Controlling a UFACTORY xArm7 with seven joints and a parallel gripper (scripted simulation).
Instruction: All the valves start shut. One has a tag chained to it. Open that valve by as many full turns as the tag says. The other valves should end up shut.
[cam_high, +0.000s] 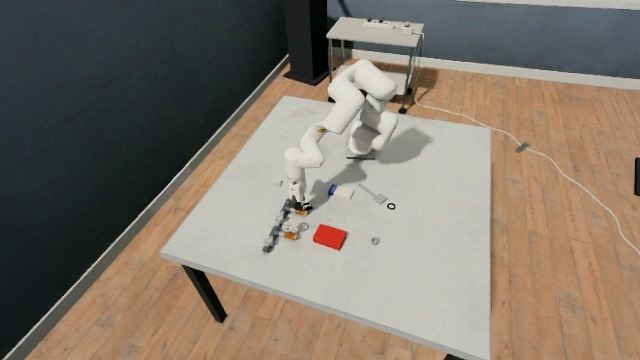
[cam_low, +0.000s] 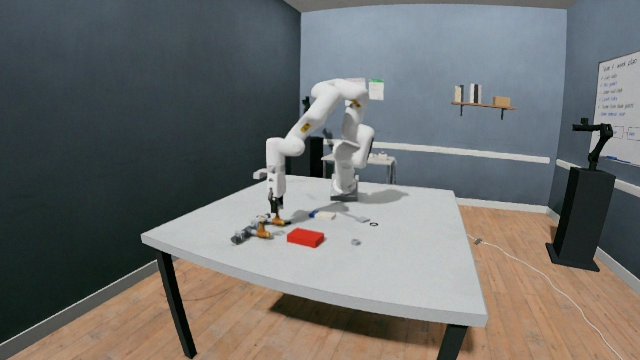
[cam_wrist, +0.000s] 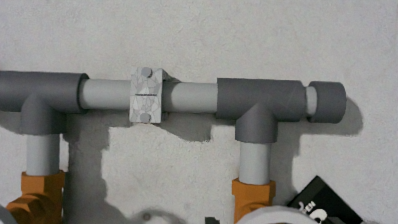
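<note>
My hand is 4 cm past the black tag, 1 cm to the left of it and 9 cm above it. Round my hand: red block 4 cm ahead, 18 cm to the left, 7 cm below; grey nut 4 cm behind, 35 cm to the left, 8 cm below; blue box 21 cm behind, 9 cm to the left, 8 cm below.
</note>
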